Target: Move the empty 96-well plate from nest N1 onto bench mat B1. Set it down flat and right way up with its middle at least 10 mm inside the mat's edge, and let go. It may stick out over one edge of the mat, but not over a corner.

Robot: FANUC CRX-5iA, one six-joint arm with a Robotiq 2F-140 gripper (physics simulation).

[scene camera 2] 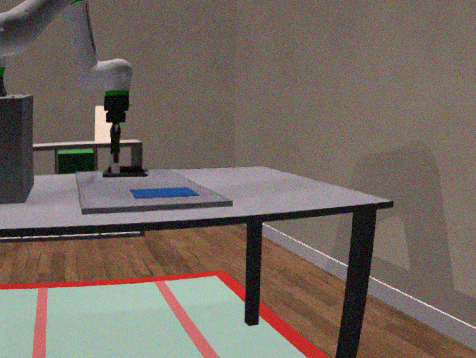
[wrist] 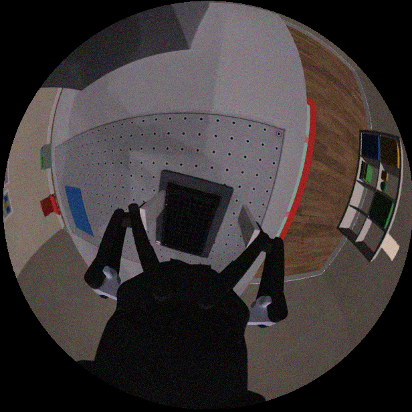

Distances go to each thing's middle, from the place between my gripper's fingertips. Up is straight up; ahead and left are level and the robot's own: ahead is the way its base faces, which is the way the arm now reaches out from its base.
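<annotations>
Black 96-well plate point(wrist: 188, 213): my gripper 3 cm short of it, 3 cm to the left of it, 1 cm below it. Nest N1 point(wrist: 207, 186), from my hand: 3 cm ahead, 3 cm to the right, 1 cm below.
</annotations>
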